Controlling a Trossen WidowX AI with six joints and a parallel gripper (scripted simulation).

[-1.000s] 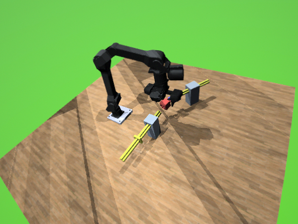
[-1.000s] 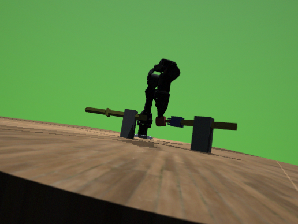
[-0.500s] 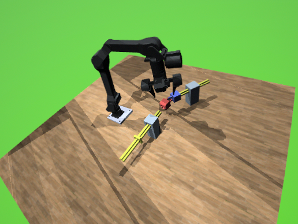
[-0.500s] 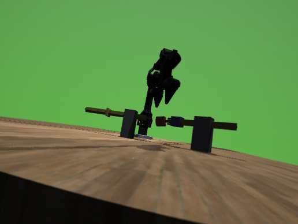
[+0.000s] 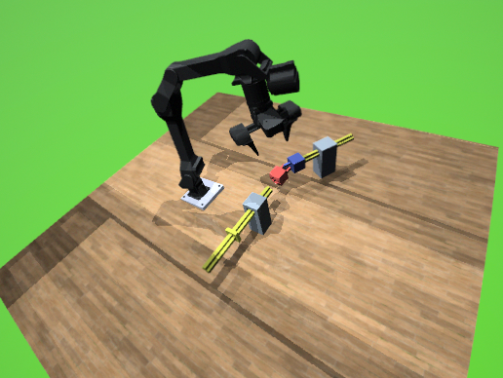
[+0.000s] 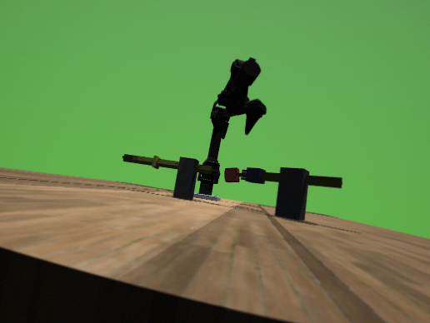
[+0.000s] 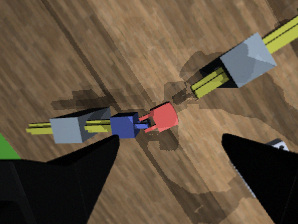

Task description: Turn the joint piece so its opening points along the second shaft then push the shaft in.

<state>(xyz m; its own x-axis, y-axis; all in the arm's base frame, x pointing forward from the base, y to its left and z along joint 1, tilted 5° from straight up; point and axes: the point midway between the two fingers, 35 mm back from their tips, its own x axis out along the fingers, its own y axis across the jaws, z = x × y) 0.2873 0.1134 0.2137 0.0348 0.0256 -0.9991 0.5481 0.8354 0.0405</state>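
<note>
Now: the red joint piece 120 mm below my gripper tip and 20 mm to the left of it.
</note>
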